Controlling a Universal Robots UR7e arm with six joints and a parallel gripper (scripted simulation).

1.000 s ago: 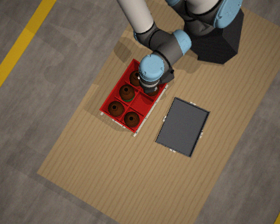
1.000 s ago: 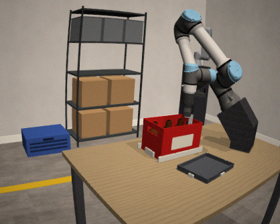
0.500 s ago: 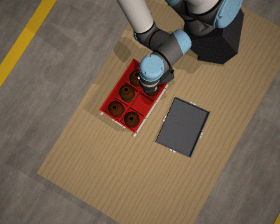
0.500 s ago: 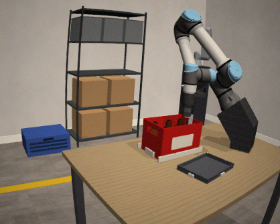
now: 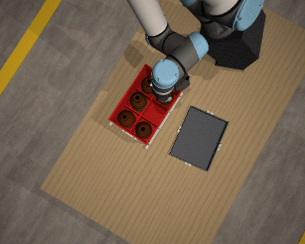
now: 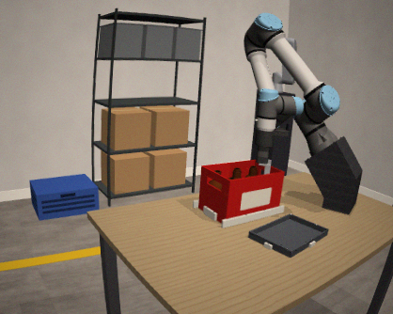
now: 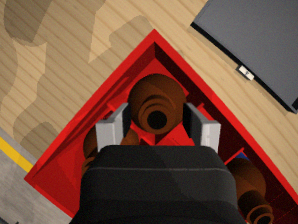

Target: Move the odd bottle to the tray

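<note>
Right now the red crate is 8 cm ahead of my hand, 5 cm to the right of it and 8 cm below it. Round my hand: dark grey tray: 9 cm ahead, 23 cm to the left, 15 cm below.
</note>
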